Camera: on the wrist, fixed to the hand. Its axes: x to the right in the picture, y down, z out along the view.
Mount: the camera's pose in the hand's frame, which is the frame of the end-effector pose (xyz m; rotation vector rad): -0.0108 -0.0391 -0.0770 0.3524 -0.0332 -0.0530
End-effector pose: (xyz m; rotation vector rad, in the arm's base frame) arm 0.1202 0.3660 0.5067 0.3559 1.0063 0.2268
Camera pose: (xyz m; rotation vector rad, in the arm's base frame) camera 0.0497 0.3406 0.4625 0.6501 1.0216 -0.0065
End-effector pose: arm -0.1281 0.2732 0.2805 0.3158 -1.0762 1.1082
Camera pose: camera -0.0540 0.3016 0.2448 0.6398 -0.8931 1.2476
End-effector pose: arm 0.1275 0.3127 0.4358 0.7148 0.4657 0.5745
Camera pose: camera 0.0878 0.3182 0.3585 1.0430 0.5603 0.4336
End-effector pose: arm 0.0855 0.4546 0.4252 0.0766 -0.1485 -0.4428
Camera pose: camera 0.0717 0.4272 0.3437 0.4201 -0.2567 -0.4673
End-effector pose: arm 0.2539 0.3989 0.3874 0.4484 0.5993 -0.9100
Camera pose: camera 0.1940 0.4299 0.3324 0.7346 0.4217 -1.0767
